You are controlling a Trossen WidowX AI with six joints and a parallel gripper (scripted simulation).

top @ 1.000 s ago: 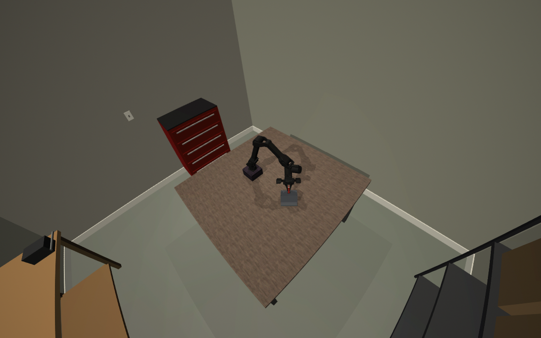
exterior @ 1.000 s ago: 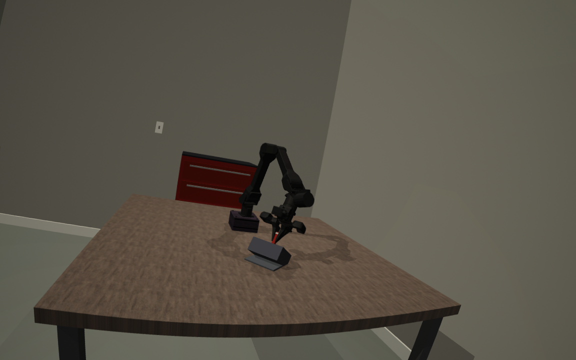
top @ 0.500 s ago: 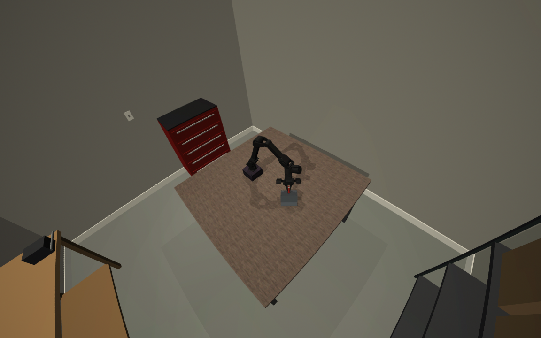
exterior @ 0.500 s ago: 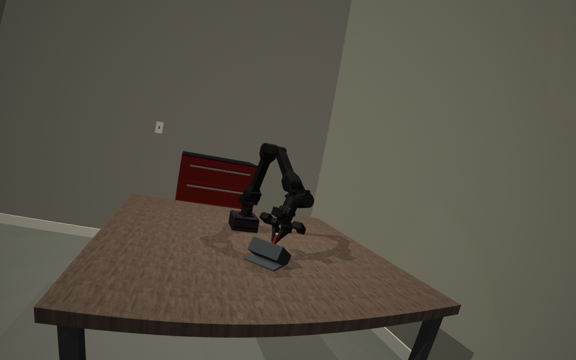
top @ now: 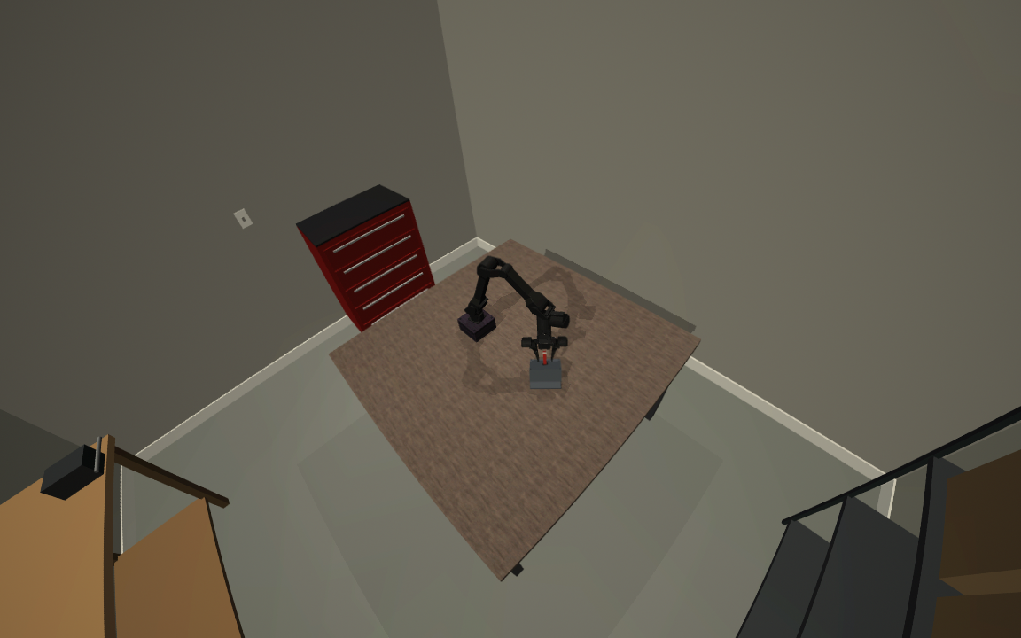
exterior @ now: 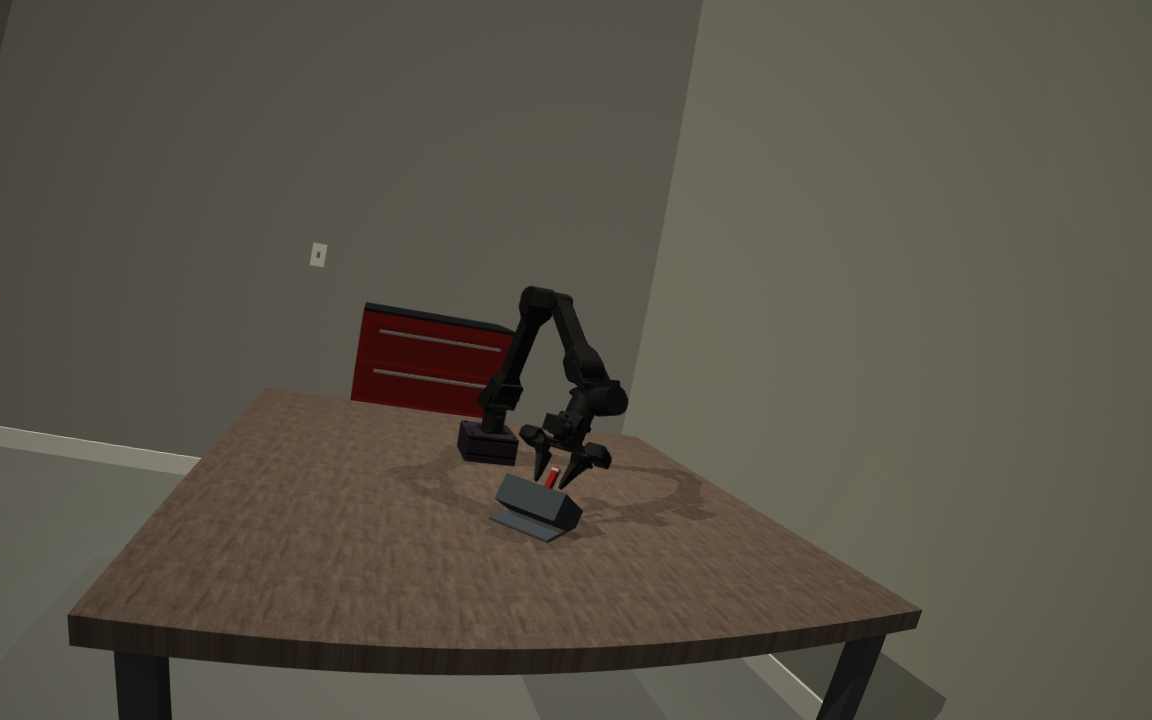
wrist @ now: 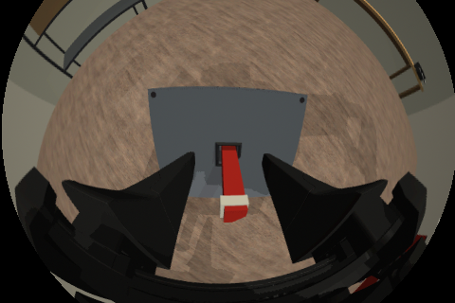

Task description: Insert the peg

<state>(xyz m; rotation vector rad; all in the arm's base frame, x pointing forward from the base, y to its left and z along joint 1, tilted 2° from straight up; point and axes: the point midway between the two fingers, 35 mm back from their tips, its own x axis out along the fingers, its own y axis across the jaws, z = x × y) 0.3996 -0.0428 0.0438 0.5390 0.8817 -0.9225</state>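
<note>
The red peg lies 10 mm behind my gripper tip, 20 mm to the left of it and 10 mm above it. Also, from my gripper tip: grey sloped panel: 10 mm ahead, 10 mm to the right, 40 mm below.
</note>
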